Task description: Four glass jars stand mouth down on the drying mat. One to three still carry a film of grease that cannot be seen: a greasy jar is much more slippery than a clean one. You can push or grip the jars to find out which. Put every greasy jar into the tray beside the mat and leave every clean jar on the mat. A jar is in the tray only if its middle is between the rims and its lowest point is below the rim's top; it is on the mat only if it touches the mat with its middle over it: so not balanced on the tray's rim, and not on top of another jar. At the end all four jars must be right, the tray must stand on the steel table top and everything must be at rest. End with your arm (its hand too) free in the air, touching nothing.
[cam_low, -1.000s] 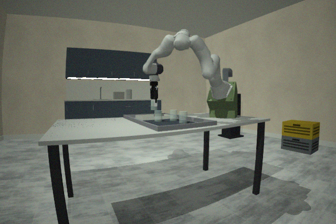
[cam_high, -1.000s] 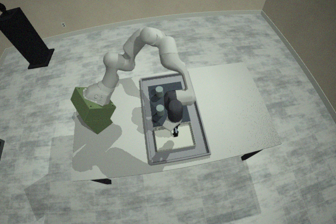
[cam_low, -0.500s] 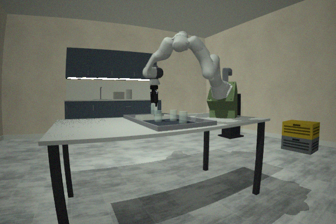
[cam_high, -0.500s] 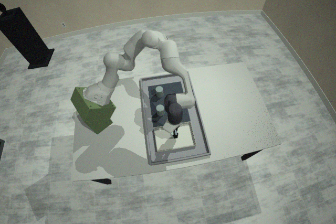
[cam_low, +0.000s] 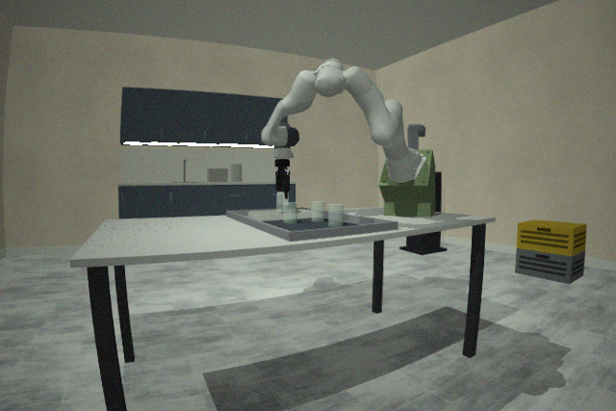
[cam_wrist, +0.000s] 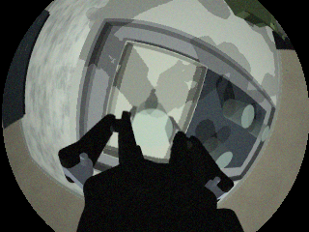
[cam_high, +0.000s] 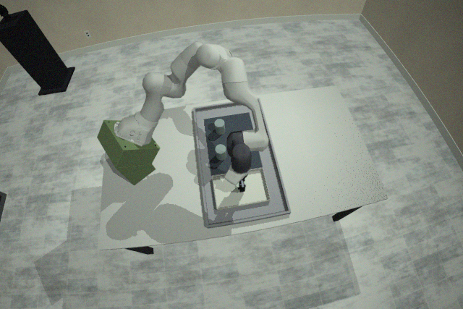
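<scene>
My gripper is now 9 cm above the white tray. The rest, counted from my hand: dark drying mat: 2 cm behind, 32 cm to the left, 9 cm below; then grey steel surround: 21 cm to the left, 10 cm below.
</scene>
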